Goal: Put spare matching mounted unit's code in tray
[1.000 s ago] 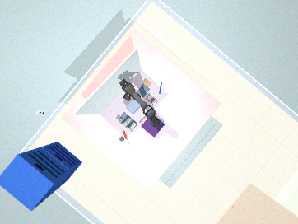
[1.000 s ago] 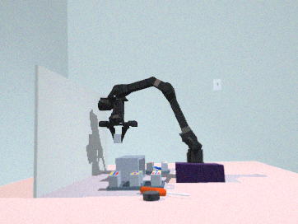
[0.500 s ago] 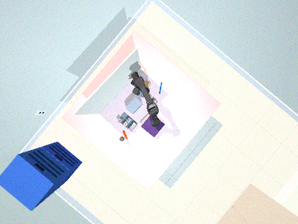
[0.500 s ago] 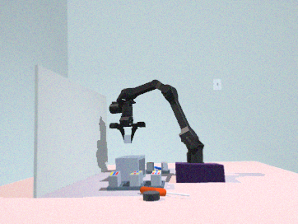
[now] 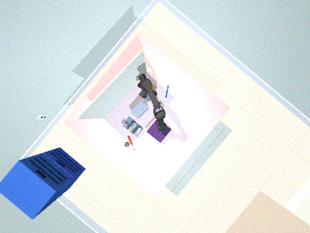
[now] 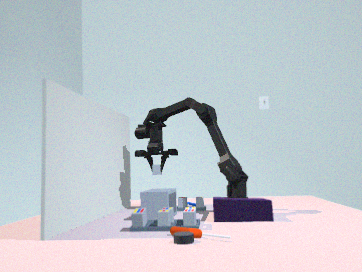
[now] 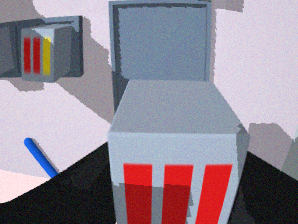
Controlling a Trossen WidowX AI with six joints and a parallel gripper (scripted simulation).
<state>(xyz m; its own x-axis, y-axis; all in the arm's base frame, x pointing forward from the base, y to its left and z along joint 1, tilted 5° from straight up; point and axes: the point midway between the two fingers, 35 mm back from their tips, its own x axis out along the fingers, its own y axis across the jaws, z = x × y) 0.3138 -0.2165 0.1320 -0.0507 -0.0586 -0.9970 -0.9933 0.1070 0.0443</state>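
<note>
Now: gripper tip 160 mm above the grey tray. Also, from my gripper tip: grey mounted unit (20 mm behind, 200 mm to the left, 110 mm below); then upright wall panel (220 mm ahead, 150 mm to the left, 60 mm above).
</note>
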